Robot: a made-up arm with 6 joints. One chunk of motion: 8 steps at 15 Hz.
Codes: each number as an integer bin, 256 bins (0 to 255) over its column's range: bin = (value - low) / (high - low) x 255, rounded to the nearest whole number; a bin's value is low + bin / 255 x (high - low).
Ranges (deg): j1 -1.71..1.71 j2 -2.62..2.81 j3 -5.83..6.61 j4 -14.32..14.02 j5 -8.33..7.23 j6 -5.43..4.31
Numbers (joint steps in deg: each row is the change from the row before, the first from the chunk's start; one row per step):
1: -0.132 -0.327 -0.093 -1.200 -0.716 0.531
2: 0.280 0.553 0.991 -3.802 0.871 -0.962
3: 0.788 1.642 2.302 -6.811 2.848 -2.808
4: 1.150 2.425 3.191 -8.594 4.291 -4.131
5: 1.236 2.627 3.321 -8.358 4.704 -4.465
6: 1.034 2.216 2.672 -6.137 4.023 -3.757
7: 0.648 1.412 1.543 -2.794 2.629 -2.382
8: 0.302 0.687 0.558 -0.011 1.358 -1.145
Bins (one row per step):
1: 118 108 118 118 125 156
2: 148 149 140 95 151 117
3: 186 200 167 68 183 69
4: 213 237 185 52 207 34
5: 220 246 188 54 214 25
6: 205 227 174 74 202 44
7: 176 189 151 104 180 80
8: 150 155 131 129 159 112

